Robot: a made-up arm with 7 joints. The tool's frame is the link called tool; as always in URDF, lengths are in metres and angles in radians. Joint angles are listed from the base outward.
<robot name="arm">
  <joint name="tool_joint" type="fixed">
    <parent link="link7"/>
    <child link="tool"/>
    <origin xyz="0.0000 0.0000 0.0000" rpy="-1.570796 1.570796 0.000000"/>
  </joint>
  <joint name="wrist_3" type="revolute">
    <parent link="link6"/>
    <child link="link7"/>
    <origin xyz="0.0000 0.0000 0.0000" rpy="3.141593 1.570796 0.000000"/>
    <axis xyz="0 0 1"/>
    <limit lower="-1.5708" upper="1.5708"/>
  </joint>
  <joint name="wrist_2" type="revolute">
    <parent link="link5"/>
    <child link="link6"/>
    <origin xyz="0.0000 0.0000 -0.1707" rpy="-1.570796 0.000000 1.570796"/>
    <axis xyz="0 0 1"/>
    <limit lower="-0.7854" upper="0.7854"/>
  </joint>
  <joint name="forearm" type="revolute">
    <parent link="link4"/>
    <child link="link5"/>
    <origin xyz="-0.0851 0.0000 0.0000" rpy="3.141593 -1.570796 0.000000"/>
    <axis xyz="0 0 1"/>
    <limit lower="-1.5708" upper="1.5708"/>
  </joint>
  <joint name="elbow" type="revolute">
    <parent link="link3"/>
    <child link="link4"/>
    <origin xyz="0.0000 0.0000 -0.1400" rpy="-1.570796 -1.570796 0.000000"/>
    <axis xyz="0 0 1"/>
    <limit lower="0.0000" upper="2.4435"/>
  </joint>
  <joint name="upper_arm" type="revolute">
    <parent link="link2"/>
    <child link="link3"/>
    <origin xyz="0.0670 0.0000 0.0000" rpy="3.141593 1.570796 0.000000"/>
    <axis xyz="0 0 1"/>
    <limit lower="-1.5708" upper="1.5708"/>
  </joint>
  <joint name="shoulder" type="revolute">
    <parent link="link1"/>
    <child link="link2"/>
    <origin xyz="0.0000 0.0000 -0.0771" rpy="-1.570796 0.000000 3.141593"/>
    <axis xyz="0 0 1"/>
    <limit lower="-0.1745" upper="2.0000"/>
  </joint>
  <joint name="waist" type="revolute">
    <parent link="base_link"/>
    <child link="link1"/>
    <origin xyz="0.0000 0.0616 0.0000" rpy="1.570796 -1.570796 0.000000"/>
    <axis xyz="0 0 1"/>
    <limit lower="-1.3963" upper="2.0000"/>
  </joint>
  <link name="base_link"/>
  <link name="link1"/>
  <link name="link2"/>
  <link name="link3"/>
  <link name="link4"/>
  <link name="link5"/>
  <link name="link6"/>
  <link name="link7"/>
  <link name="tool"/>
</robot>
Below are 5 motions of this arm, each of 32 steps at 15 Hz.
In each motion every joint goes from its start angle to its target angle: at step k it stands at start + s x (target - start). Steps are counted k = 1, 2, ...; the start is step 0. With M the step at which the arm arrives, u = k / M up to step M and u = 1 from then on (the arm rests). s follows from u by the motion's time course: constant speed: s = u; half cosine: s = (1 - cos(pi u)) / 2; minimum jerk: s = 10 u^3 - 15 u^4 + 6 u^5.
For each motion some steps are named. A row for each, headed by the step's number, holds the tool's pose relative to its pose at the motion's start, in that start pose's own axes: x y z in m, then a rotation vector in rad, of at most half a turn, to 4 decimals.
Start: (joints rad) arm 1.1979 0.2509 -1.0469 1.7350 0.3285 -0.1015 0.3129
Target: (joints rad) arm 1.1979 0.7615 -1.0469 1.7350 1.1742 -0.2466 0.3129
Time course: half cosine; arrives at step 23
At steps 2, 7, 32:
2: -0.0013 0.0007 0.0021 0.0031 0.0017 0.0119
7: -0.0134 0.0080 0.0252 0.0443 0.0184 0.1333
32: -0.0369 0.0360 0.1284 0.3694 0.0446 0.5626

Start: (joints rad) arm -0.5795 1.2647 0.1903 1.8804 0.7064 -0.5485 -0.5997
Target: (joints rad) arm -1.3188 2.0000 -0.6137 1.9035 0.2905 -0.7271 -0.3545
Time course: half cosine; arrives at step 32
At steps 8, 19, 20, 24, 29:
8: -0.0194 -0.0119 0.0329 -0.2450 0.1219 -0.0605
19: -0.0371 0.0015 0.1674 -1.1007 0.5640 -0.1019
20: -0.0344 0.0069 0.1789 -1.1800 0.6066 -0.0926
24: -0.0195 0.0298 0.2142 -1.4559 0.7577 -0.0418
29: -0.0034 0.0511 0.2346 -1.6646 0.8756 0.0166

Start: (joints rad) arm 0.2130 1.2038 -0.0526 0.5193 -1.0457 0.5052 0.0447
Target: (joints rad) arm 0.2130 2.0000 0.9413 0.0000 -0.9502 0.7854 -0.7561
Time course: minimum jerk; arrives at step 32
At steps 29, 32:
29: -0.3595 0.1022 -0.0095 0.5172 1.3867 0.4779
32: -0.3611 0.1029 -0.0087 0.5193 1.3947 0.4811

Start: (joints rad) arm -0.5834 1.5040 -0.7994 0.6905 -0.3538 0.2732 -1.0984
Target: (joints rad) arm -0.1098 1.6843 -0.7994 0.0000 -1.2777 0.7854 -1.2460
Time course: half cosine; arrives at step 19
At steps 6, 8, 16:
6: -0.0577 -0.0027 -0.0099 0.0768 0.0210 -0.3440
8: -0.0965 -0.0012 -0.0091 0.1033 0.0280 -0.5693
16: -0.2245 0.0214 0.0468 0.0220 -0.0580 -1.3262

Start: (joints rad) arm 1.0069 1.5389 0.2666 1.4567 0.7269 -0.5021 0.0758
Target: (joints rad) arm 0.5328 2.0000 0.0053 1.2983 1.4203 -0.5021 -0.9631
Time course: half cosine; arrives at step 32
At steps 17, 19, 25, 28, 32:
17: -0.0332 -0.0276 0.0077 0.4179 0.3214 0.1009
19: -0.0384 -0.0320 0.0096 0.4962 0.3842 0.0904
25: -0.0506 -0.0423 0.0142 0.6964 0.5364 0.0260
28: -0.0541 -0.0455 0.0155 0.7597 0.5804 -0.0048
32: -0.0558 -0.0470 0.0162 0.7918 0.6017 -0.0222

